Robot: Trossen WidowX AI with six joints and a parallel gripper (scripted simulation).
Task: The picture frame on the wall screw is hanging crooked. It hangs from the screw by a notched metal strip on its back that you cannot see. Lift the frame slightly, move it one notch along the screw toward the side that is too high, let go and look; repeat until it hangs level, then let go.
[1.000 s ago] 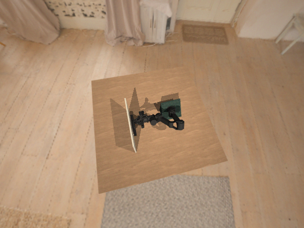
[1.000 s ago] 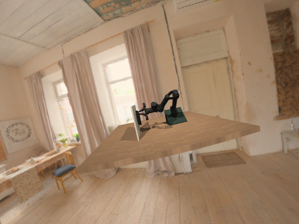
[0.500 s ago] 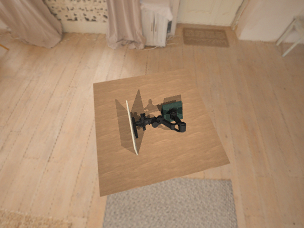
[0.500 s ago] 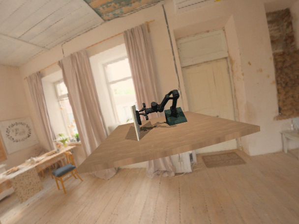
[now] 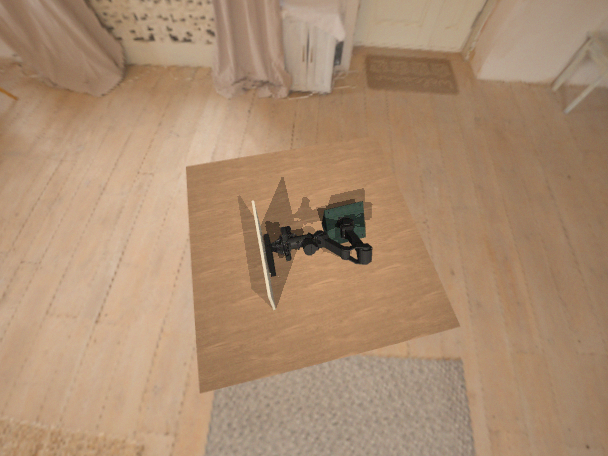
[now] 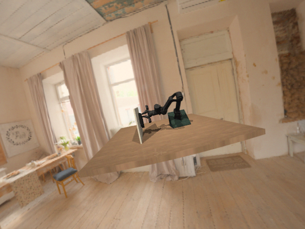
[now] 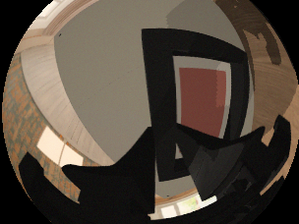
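My gripper tip is now 10 mm short of the picture frame, 20 mm to the right of it and 50 mm above it. Also, from my gripper tip: wall panel: 20 mm ahead, 20 mm to the left, 60 mm below.
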